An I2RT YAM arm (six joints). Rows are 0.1 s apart.
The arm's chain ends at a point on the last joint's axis. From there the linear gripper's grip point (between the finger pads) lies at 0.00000 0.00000 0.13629 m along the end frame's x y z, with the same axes.
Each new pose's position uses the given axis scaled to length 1; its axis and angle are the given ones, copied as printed.
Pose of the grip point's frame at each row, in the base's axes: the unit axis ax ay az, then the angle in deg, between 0 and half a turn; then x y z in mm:
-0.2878, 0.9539, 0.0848, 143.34, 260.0, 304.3, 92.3
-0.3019, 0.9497, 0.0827, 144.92, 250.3, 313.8, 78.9
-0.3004, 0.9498, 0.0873, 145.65, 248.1, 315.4, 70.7
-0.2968, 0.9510, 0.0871, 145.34, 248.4, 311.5, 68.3
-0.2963, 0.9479, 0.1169, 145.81, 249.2, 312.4, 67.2
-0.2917, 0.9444, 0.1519, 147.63, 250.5, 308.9, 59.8
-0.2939, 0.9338, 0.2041, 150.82, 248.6, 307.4, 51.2
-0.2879, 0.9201, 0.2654, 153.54, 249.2, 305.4, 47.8
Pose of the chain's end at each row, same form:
-0.2878, 0.9539, 0.0848, 143.34, 188.4, 261.0, 199.9
-0.3019, 0.9497, 0.0827, 144.92, 182.1, 270.7, 188.7
-0.3004, 0.9498, 0.0873, 145.65, 181.6, 271.7, 181.3
-0.2968, 0.9510, 0.0871, 145.34, 181.1, 267.9, 178.5
-0.2963, 0.9479, 0.1169, 145.81, 185.2, 262.1, 176.5
-0.2917, 0.9444, 0.1519, 147.63, 192.7, 251.6, 169.1
-0.2939, 0.9338, 0.2041, 150.82, 201.9, 239.2, 159.6
-0.2879, 0.9201, 0.2654, 153.54, 213.1, 224.8, 151.6

